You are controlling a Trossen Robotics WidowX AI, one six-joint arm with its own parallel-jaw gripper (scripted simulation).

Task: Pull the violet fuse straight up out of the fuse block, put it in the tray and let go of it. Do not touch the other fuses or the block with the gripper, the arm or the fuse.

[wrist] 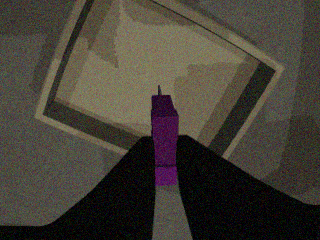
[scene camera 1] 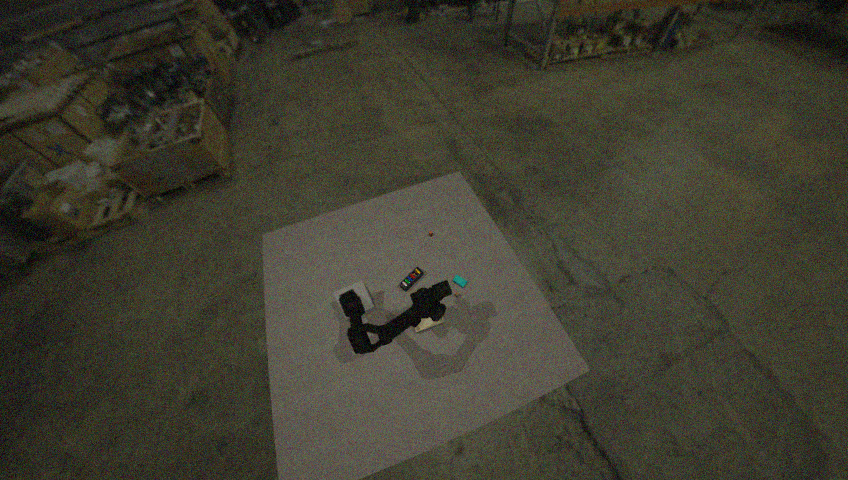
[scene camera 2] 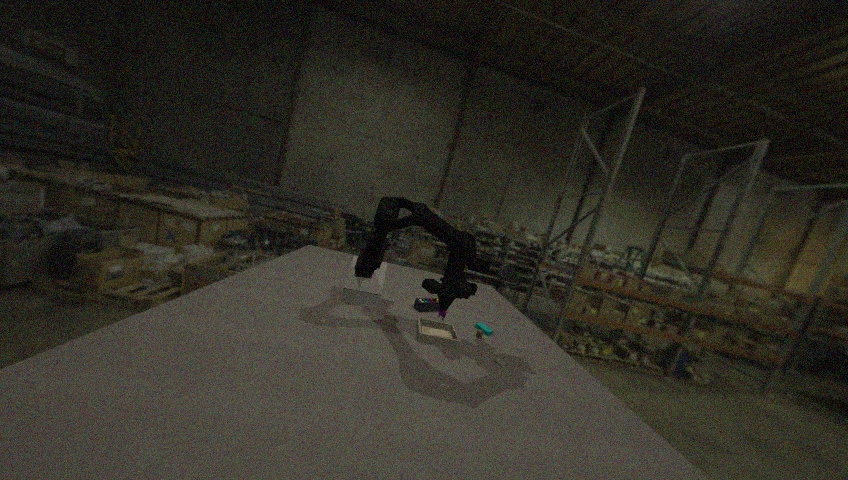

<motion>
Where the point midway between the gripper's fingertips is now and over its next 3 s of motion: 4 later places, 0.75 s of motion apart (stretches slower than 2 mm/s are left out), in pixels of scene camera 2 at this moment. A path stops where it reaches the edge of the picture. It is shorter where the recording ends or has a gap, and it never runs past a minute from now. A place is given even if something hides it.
My gripper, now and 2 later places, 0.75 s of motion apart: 442, 310; 440, 320; 440, 313
</motion>
